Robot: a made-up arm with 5 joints. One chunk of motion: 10 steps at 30 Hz.
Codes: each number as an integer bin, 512 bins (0 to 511) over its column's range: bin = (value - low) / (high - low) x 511, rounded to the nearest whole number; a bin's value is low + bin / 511 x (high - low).
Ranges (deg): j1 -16..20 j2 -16..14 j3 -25..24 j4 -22..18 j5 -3..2
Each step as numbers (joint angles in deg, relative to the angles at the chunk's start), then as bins.
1 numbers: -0.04 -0.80 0.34 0.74 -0.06
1 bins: 227 259 264 291 300
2 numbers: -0.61 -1.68 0.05 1.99 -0.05
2 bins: 218 244 261 306 301
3 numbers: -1.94 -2.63 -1.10 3.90 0.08
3 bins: 200 228 249 331 315
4 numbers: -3.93 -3.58 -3.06 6.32 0.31
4 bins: 171 212 229 362 338
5 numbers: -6.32 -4.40 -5.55 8.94 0.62
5 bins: 137 198 203 395 370
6 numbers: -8.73 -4.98 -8.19 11.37 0.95
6 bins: 103 188 175 426 404
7 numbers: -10.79 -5.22 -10.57 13.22 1.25
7 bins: 74 184 150 450 434
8 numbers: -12.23 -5.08 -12.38 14.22 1.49
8 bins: 54 186 132 463 459
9 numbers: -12.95 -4.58 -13.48 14.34 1.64
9 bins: 43 195 120 464 474
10 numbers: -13.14 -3.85 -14.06 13.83 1.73
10 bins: 41 207 114 458 483
